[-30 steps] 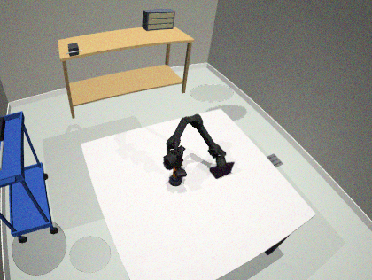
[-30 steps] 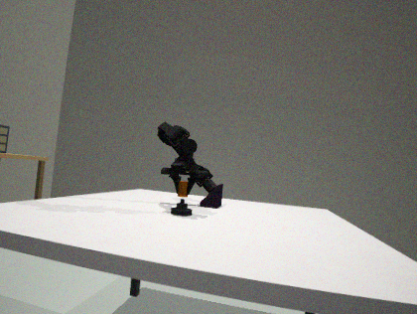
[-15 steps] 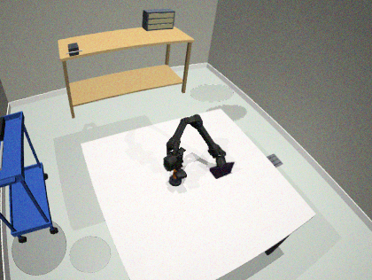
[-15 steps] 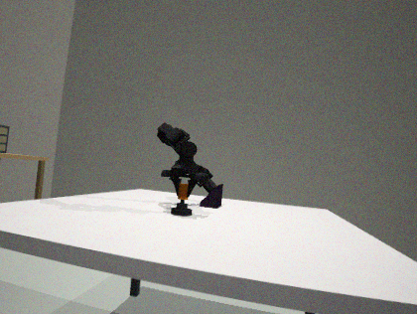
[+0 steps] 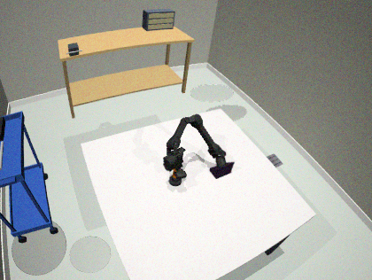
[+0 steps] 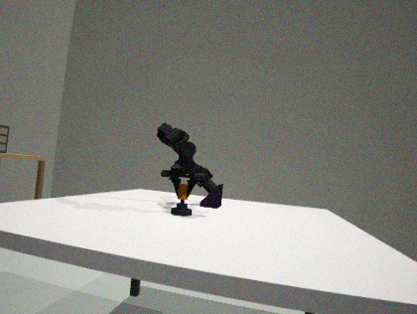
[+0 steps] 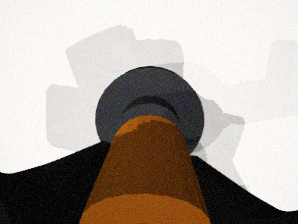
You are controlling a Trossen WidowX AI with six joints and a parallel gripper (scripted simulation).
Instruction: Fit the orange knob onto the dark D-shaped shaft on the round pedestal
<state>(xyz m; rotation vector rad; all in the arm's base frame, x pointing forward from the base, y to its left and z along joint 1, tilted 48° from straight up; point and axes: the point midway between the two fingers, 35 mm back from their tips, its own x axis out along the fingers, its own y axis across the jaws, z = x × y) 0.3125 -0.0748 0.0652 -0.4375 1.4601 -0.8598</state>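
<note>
My gripper tip is now 20 mm below the orange knob. Also, from my gripper tip: dark round pedestal: 40 mm below.
</note>
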